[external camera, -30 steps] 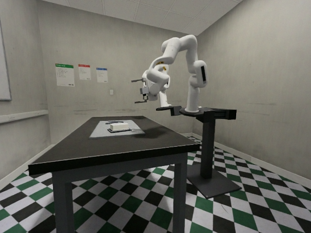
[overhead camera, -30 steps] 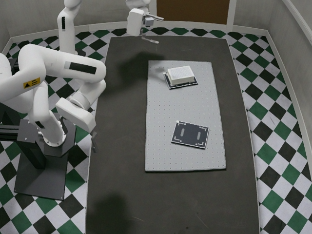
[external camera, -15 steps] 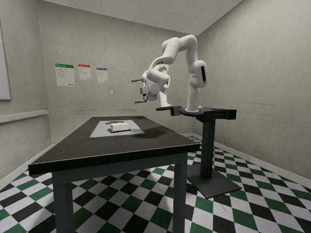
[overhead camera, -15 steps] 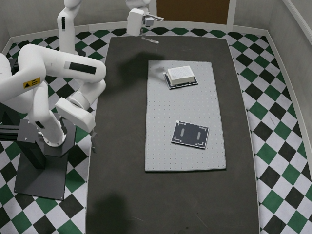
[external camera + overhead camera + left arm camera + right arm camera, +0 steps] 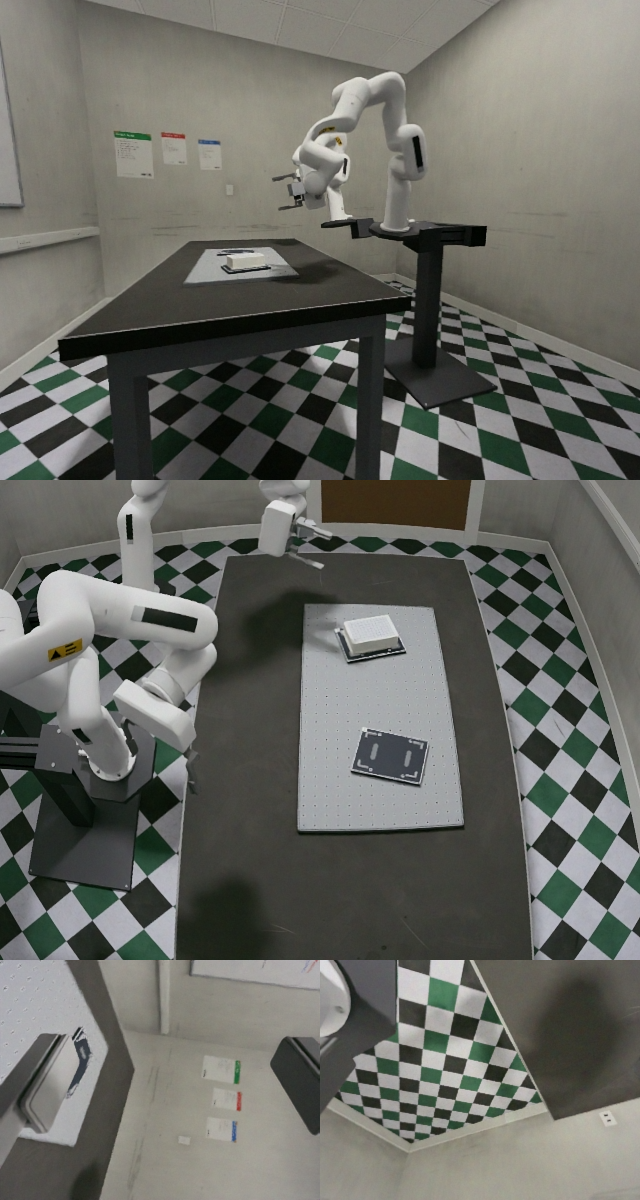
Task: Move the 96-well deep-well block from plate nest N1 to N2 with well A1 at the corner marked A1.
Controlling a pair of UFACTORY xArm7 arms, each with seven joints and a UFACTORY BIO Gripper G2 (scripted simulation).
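Right now my left hand is 260 mm above the white deep-well block, 130 mm short of it and 50 mm to the left of it.
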